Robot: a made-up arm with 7 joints.
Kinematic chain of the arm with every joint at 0, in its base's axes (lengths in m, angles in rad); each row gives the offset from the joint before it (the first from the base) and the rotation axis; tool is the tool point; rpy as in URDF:
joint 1: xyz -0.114 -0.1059 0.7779 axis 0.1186 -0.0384 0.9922
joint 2: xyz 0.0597 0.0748 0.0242 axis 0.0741 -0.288 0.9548
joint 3: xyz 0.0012 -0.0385 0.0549 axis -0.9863 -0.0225 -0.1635
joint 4: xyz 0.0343 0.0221 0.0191 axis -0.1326 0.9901 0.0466
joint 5: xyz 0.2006 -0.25 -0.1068 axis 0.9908 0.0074 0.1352
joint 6: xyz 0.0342 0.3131 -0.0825 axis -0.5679 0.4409 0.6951
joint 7: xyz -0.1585 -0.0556 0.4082 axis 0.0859 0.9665 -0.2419
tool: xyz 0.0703 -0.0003 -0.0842 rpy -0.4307 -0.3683 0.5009
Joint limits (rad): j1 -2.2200..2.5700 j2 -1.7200..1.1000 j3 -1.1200..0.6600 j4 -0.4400..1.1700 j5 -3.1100..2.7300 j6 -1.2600..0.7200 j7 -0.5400..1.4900
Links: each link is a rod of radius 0.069 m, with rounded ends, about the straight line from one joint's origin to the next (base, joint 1, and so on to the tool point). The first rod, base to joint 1, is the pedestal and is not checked.
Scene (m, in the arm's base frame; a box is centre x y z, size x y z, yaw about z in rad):
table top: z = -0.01
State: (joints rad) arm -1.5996 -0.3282 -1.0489 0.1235 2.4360 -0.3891 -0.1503
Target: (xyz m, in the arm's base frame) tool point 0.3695 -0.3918 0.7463
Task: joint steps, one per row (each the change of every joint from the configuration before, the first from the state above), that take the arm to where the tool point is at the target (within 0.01 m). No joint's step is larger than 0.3 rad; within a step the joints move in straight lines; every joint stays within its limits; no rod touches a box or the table.
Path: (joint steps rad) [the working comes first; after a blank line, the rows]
Joints at the target: -0.4635 0.8369 -0.7045 0.3340 1.5277 -0.2253 -0.0546
Straight joint move there: clear.

1: 0.2840 0.2913 0.0861 0.0526 -0.2271 0.0410 0.0239
2: 0.2841 0.2913 0.0861 0.0526 -0.2270 0.0409 0.0239
3: 0.2840 0.2912 0.0861 0.0526 -0.2271 0.0410 0.0239
4: 0.2840 0.2913 0.0861 0.0527 -0.2271 0.0409 0.0240

